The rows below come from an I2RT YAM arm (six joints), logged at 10 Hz.
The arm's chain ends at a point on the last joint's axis. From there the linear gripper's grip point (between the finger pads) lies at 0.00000 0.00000 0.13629 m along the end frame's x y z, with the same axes.
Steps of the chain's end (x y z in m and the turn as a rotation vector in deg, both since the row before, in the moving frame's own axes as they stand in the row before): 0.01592 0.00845 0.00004 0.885 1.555 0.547; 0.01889 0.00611 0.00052 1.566 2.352 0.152; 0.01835 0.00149 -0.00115 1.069 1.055 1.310; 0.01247 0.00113 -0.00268 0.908 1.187 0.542; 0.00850 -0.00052 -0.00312 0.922 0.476 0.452; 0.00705 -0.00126 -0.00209 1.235 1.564 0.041; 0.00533 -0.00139 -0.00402 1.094 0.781 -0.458; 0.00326 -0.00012 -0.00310 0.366 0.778 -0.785; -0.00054 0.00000 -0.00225 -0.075 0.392 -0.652; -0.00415 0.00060 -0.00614 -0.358 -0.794 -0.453
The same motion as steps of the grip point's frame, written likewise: 0.01963 0.00636 -0.00003 0.885 1.555 0.547; 0.02449 0.00239 0.00035 1.566 2.352 0.152; 0.02089 -0.00102 -0.00120 1.069 1.055 1.310; 0.01530 -0.00102 -0.00273 0.908 1.187 0.542; 0.00964 -0.00271 -0.00314 0.922 0.476 0.452; 0.01077 -0.00420 -0.00217 1.235 1.564 0.041; 0.00718 -0.00400 -0.00406 1.094 0.781 -0.458; 0.00510 -0.00100 -0.00312 0.366 0.778 -0.785; 0.00039 0.00017 -0.00225 -0.075 0.392 -0.652; -0.00604 0.00146 -0.00616 -0.358 -0.794 -0.453
